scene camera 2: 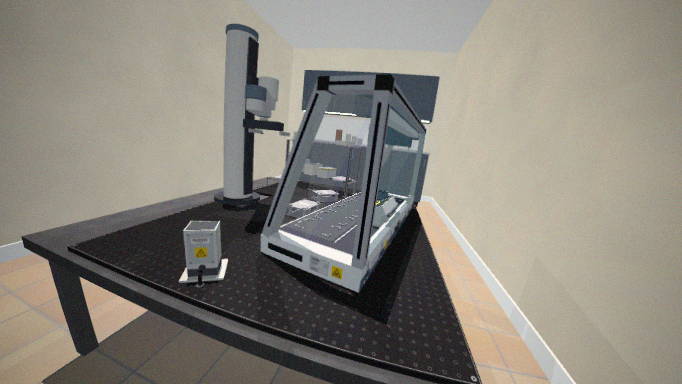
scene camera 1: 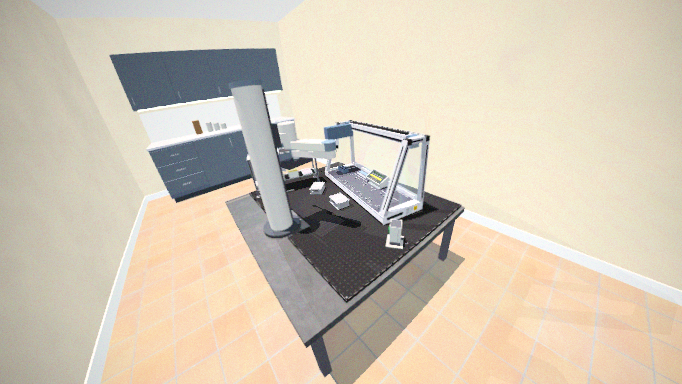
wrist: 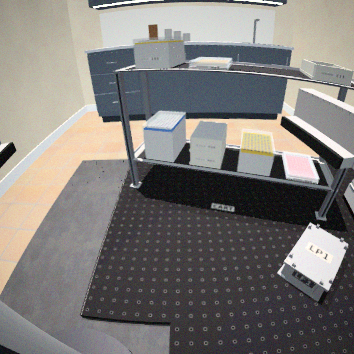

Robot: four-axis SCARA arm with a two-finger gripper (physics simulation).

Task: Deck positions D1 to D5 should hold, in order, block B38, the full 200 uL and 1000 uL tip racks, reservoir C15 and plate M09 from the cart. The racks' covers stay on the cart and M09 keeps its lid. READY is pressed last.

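Observation:
My gripper (wrist: 146, 111) (scene camera 2: 271, 133) is open and empty, its two fingers at the left and right edges of the wrist view, facing the cart (wrist: 235, 176). On the cart's lower shelf stand a blue-edged tip rack (wrist: 165, 140), a grey stack of two blocks (wrist: 209, 145) with blurred labels, a yellow tip rack (wrist: 257, 155) and the pink-topped plate M09 (wrist: 301, 167). On the upper shelf stand a yellow-striped rack (wrist: 159, 55), an orange-topped plate (wrist: 211, 62) and a light open reservoir (wrist: 327, 72). The deck (scene camera 1: 361, 189) (scene camera 2: 325, 220) shows small corner brackets. READY cannot be made out.
White stand LP1 (wrist: 318, 255) (scene camera 1: 317, 187) is in front of the cart; another white stand (scene camera 1: 339, 201) (scene camera 2: 303, 205) is closer to the deck. The arm column (scene camera 1: 265, 160) (scene camera 2: 240, 115), slanted deck frame (scene camera 2: 372, 180) and a box with a warning label (scene camera 2: 202, 247) (scene camera 1: 395, 234) stand on the table.

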